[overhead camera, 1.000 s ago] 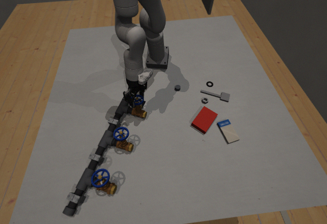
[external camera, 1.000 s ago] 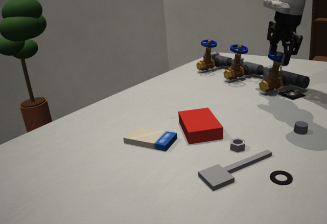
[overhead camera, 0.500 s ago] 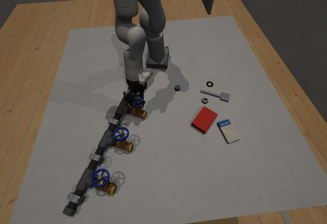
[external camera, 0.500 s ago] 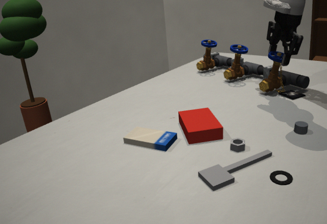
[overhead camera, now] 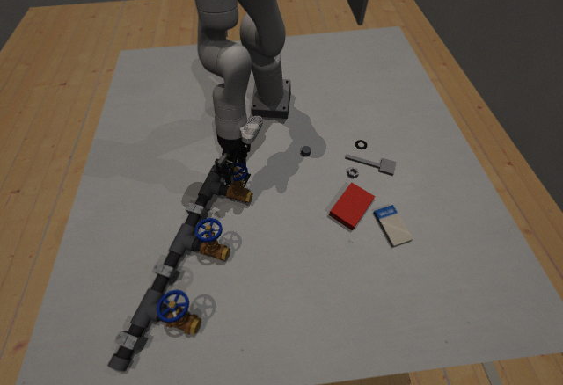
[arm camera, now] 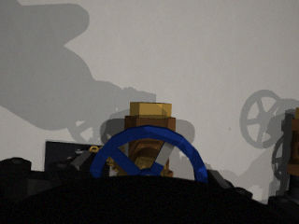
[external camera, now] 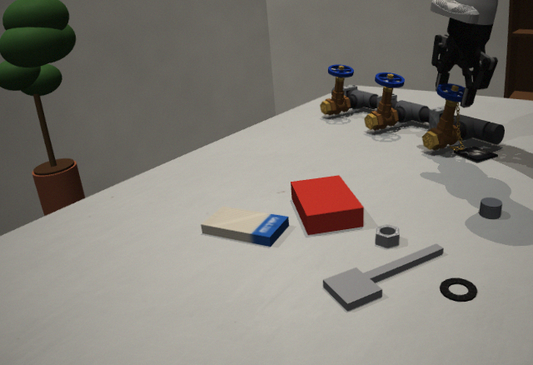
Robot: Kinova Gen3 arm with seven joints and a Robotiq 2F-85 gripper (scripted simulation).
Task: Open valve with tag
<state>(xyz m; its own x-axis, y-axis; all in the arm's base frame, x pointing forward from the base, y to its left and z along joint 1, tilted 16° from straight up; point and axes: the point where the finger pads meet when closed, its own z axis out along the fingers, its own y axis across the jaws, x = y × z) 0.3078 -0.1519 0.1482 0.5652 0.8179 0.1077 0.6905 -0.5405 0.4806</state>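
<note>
Now: the black tag 4 cm behind my hand and 12 cm below it. Also, from my hand: red block 13 cm ahead, 31 cm to the left, 11 cm below; small grey cylinder 10 cm behind, 23 cm to the left, 11 cm below; grey paddle-shaped tool 44 cm to the left, 12 cm below.
</note>
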